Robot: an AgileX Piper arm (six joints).
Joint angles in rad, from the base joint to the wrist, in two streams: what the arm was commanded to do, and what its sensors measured. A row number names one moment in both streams.
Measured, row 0:
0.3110, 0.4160, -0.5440, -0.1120, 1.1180, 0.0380
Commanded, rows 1 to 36:
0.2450, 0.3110, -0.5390, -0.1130, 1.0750, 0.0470
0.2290, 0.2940, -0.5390, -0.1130, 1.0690, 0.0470
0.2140, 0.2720, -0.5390, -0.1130, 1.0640, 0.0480
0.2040, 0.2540, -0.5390, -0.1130, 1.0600, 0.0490
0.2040, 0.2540, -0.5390, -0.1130, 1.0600, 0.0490
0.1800, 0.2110, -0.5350, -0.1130, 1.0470, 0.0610
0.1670, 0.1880, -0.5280, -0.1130, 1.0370, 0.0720
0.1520, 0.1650, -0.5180, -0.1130, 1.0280, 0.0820
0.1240, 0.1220, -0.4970, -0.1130, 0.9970, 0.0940
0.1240, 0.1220, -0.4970, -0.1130, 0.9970, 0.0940
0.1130, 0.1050, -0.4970, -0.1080, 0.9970, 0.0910
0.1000, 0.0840, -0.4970, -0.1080, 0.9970, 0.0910
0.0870, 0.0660, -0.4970, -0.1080, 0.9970, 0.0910
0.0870, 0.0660, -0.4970, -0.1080, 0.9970, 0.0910
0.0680, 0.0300, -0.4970, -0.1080, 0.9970, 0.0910
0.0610, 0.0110, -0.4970, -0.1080, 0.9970, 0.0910
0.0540, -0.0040, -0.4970, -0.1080, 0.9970, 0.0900
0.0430, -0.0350, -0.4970, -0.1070, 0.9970, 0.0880
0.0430, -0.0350, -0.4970, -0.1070, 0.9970, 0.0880
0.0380, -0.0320, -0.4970, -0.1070, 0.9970, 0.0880
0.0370, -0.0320, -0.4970, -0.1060, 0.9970, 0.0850
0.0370, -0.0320, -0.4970, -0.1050, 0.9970, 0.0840
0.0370, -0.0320, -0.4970, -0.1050, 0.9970, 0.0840
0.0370, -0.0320, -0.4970, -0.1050, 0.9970, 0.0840
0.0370, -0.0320, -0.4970, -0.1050, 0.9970, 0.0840
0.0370, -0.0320, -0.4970, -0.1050, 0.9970, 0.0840
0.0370, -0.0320, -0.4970, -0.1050, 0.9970, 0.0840
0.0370, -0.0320, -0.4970, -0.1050, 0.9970, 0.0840
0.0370, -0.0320, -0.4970, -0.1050, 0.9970, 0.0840
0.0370, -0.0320, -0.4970, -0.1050, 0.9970, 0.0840
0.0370, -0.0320, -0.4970, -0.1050, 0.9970, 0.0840
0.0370, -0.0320, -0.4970, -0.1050, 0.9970, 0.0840
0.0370, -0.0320, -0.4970, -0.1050, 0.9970, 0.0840
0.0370, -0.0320, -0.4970, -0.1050, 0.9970, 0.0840
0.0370, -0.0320, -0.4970, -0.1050, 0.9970, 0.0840
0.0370, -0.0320, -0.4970, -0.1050, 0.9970, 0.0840
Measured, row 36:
0.0430, -0.0040, -0.4980, -0.1050, 1.0050, 0.0850
